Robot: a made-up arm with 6 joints. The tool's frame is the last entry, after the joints. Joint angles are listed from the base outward. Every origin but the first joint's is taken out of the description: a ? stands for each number. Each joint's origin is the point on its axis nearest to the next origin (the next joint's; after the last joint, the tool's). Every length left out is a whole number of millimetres.
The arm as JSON. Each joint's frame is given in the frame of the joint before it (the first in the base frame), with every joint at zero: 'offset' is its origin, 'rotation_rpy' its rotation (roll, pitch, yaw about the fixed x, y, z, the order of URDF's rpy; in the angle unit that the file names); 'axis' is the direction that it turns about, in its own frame. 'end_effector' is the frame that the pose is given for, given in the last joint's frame.
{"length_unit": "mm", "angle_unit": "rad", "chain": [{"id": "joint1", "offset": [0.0, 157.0, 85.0], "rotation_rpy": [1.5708, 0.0, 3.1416], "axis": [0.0, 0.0, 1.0]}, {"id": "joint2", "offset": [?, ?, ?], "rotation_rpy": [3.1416, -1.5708, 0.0], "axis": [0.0, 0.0, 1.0]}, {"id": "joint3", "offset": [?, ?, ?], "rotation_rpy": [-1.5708, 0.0, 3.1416], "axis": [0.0, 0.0, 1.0]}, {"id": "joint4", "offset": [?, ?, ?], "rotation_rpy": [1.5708, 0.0, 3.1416], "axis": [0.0, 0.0, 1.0]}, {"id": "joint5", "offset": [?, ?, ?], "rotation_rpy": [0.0, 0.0, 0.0], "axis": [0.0, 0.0, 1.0]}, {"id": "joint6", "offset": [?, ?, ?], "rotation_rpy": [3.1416, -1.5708, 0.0], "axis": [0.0, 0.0, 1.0]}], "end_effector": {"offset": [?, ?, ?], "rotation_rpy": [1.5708, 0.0, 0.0]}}
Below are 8 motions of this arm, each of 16 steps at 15 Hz.
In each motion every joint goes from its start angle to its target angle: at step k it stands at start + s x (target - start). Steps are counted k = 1, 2, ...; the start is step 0. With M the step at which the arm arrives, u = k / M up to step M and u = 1 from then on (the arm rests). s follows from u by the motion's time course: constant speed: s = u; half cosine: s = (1 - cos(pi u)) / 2; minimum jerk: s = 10 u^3 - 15 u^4 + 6 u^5.
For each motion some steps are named. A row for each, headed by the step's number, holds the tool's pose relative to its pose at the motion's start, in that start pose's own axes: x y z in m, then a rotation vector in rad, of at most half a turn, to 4 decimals.
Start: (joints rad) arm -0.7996 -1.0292 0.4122 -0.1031 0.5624 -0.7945
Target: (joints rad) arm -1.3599 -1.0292 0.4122 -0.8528 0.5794 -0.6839
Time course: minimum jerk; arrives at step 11
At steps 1, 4, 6, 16:
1: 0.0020 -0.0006 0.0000 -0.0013 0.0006 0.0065
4: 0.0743 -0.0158 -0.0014 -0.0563 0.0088 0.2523
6: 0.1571 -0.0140 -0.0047 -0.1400 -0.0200 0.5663
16: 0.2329 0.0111 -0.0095 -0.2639 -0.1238 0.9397

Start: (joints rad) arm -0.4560 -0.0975 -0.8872 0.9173 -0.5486 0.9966
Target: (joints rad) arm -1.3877 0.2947 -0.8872 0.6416 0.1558 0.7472
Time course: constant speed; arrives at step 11
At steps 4, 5, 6, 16:
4: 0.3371 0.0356 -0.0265 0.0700 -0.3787 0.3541
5: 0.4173 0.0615 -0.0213 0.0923 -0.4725 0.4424
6: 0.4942 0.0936 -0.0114 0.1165 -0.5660 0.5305
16: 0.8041 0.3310 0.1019 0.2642 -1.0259 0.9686

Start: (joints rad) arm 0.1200 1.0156 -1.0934 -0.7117 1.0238 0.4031
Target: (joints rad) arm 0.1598 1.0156 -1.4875 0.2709 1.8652 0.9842
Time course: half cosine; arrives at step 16
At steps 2, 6, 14, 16:
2: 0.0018 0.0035 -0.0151 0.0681 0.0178 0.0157
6: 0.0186 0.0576 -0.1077 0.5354 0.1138 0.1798
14: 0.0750 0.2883 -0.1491 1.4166 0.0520 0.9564
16: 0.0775 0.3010 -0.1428 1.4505 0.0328 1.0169

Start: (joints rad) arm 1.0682 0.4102 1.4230 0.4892 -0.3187 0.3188
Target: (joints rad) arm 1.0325 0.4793 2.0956 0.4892 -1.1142 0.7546
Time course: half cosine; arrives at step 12
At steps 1, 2, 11, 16:
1: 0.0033 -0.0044 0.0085 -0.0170 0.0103 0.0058
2: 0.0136 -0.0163 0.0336 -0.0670 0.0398 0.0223
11: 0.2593 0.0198 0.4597 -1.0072 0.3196 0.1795
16: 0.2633 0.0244 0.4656 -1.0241 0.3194 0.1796

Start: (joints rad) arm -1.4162 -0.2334 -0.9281 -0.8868 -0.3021 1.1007
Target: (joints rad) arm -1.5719 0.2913 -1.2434 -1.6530 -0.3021 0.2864
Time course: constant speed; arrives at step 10
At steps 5, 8, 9, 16:
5: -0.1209 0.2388 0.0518 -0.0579 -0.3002 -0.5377
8: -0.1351 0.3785 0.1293 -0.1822 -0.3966 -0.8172
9: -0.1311 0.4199 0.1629 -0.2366 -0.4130 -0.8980
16: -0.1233 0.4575 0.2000 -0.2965 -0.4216 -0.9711

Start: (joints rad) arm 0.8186 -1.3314 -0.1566 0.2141 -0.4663 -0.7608
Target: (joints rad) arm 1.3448 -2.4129 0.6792 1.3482 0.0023 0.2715
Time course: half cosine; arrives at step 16
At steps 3, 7, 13, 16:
3: -0.0776 0.0309 -0.0764 0.1890 0.1009 -0.1250
7: -0.3057 0.3426 -0.2972 0.9878 0.3819 -0.4650
13: -0.1823 1.0421 -0.3619 2.3736 0.2042 -0.2523
16: -0.1082 1.1285 -0.3471 2.5531 0.0804 -0.0901

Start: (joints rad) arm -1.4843 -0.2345 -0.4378 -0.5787 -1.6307 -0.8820
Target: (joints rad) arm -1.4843 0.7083 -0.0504 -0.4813 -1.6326 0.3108
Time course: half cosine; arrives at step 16
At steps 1, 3, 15, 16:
1: -0.0006 0.0000 0.0044 -0.0087 0.0107 0.0022
3: -0.0043 0.0012 0.0385 -0.0771 0.0935 0.0170
15: 0.0104 0.1832 0.3858 -0.9291 0.9314 -0.1394
16: 0.0108 0.1864 0.3881 -0.9378 0.9382 -0.1442

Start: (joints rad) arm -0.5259 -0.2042 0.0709 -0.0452 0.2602 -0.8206
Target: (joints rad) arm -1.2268 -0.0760 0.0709 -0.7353 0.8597 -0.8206
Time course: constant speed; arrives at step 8
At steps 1, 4, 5, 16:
1: 0.0107 0.0117 -0.0311 0.0023 -0.0792 0.0478
4: 0.0396 0.0485 -0.1286 0.0003 -0.3224 0.1815
5: 0.0501 0.0604 -0.1634 -0.0032 -0.4052 0.2226
16: 0.0934 0.0921 -0.2748 -0.0210 -0.6588 0.3341

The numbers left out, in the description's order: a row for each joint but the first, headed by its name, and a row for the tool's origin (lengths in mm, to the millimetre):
joint2: 180.0 -59.0 0.0
joint3: 0.0 284.0 0.0
joint4: 52.0 -145.0 0.0
joint5: -42.0 311.0 0.0
joint6: -373.0 -29.0 0.0
tool: -83.0 115.0 0.0

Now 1 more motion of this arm.
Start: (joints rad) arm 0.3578 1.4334 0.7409 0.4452 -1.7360 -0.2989
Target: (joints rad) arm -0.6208 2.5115 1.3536 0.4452 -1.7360 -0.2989
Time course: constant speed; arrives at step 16
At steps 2, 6, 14, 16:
2: 0.0465 -0.0442 0.0550 -0.0759 0.0683 0.0991
6: 0.1677 -0.1052 0.1287 -0.1542 0.2238 0.3242
14: 0.4008 -0.1224 0.0604 0.0124 0.5698 0.7814
16: 0.4273 -0.1065 0.0030 0.1214 0.6538 0.8754

